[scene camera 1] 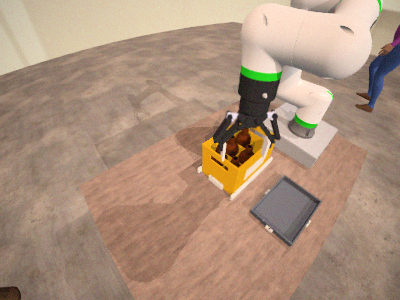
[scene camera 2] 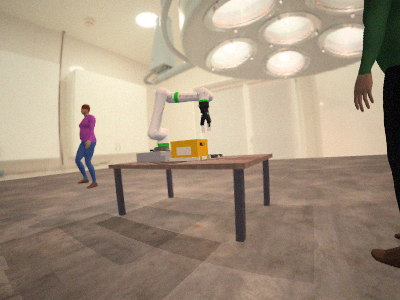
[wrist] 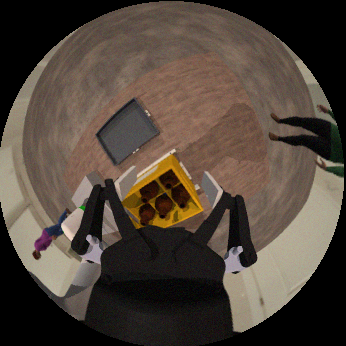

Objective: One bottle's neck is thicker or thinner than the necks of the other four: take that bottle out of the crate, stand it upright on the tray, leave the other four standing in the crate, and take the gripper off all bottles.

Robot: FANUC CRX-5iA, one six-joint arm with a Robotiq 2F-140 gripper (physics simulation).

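Pixels of known places: gripper, fingertip midpoint: [scene camera 1: 242,156] [scene camera 2: 206,131] [wrist: 169,175]; arm's base at its link origin: [scene camera 1: 300,129].
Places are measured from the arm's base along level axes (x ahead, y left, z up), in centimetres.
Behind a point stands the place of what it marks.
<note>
The yellow crate [scene camera 1: 216,171] @(x 54.4, y -11.9, z -0.8 cm) [scene camera 2: 189,148] @(x 47.0, y -20.5, z 1.8 cm) [wrist: 172,162] @(x 54.2, y -2.4, z 5.7 cm) stands on the table with several brown bottles [scene camera 1: 244,137] [wrist: 164,205] upright in its compartments. The necks are too small and dark to tell which one differs. The dark grey tray [scene camera 1: 285,210] @(x 43.9, y 17.9, z -7.9 cm) [scene camera 2: 216,156] @(x 54.9, y 13.4, z -7.5 cm) [wrist: 129,132] @(x 44.5, y 15.6, z -7.9 cm) lies flat beside the crate, and no bottle stands on it. My gripper [scene camera 1: 244,148] @(x 53.8, y -1.7, z 15.8 cm) [scene camera 2: 206,129] @(x 53.8, y -1.7, z 15.8 cm) [wrist: 169,175] @(x 53.8, y -1.7, z 15.8 cm) is wide open and empty, pointing down over the crate. In the second scene view its fingertips are above the crate's rim. In the first scene view the fingers partly hide the bottles.
White strips [scene camera 1: 252,178] @(x 42.3, y -0.9, z -6.0 cm) border the crate's foot. The arm's grey base block [scene camera 1: 316,145] @(x 5.2, y 11.7, z -0.6 cm) [scene camera 2: 152,156] @(x 2.6, y -20.0, z -3.3 cm) stands on the wooden table [scene camera 1: 165,225] @(x 82.7, y -10.2, z -8.5 cm) [scene camera 2: 220,164] @(x 89.2, y -52.1, z -9.0 cm) behind the crate. Small light blocks [scene camera 1: 269,228] @(x 55.4, y 17.5, z -6.9 cm) sit at the tray's edges. A person in purple [scene camera 2: 87,129] and one in green stand away from the table.
</note>
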